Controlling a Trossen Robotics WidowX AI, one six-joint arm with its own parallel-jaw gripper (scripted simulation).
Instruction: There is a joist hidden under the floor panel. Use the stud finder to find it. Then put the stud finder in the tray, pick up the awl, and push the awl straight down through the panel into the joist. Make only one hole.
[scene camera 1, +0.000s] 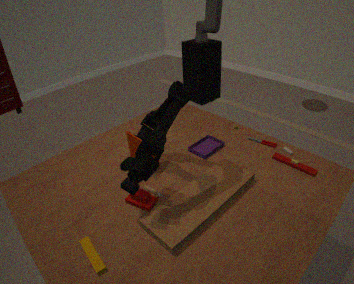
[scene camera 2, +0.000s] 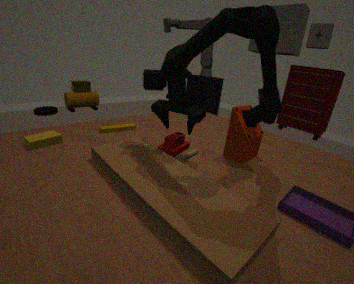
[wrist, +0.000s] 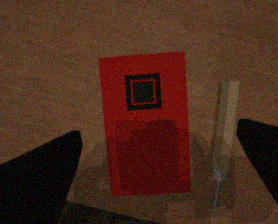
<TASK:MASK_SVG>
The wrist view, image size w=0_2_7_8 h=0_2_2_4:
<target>my gripper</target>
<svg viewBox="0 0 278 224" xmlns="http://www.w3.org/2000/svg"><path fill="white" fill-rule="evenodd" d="M79 130L71 131L61 137L50 140L36 149L27 151L13 160L0 165L0 224L57 224L67 199L68 191L75 177L74 175L83 149ZM239 119L236 135L242 145L242 149L278 205L278 127L249 119Z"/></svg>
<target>stud finder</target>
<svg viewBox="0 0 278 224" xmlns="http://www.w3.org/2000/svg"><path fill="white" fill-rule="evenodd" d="M184 51L99 58L98 60L112 196L191 192L187 75L185 72Z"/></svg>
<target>awl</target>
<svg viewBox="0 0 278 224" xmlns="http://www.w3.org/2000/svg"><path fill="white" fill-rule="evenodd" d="M240 81L221 81L218 123L211 164L211 176L217 179L213 211L216 211L220 181L227 180L230 166Z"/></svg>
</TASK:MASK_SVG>
